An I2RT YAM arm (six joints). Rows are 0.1 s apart.
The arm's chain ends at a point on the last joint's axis. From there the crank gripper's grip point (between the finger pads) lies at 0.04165 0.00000 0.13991 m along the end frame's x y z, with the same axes.
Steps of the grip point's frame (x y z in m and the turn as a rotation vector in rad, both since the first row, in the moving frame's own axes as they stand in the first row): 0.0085 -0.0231 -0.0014 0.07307 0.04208 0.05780; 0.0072 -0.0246 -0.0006 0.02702 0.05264 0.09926; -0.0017 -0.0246 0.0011 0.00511 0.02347 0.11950; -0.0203 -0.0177 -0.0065 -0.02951 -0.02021 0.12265; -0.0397 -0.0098 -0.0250 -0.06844 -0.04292 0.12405; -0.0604 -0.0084 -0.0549 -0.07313 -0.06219 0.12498; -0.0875 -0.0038 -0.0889 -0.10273 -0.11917 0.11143
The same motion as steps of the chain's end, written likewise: 0.0024 -0.0155 0.0008 0.07307 0.04208 0.05780; -0.0001 -0.0253 0.0018 0.02702 0.05264 0.09926; -0.0047 -0.0291 0.0021 0.00511 0.02347 0.11950; -0.0169 -0.0268 -0.0072 -0.02951 -0.02021 0.12265; -0.0328 -0.0242 -0.0261 -0.06844 -0.04292 0.12405; -0.0507 -0.0233 -0.0566 -0.07313 -0.06219 0.12498; -0.0696 -0.0220 -0.0919 -0.10273 -0.11917 0.11143
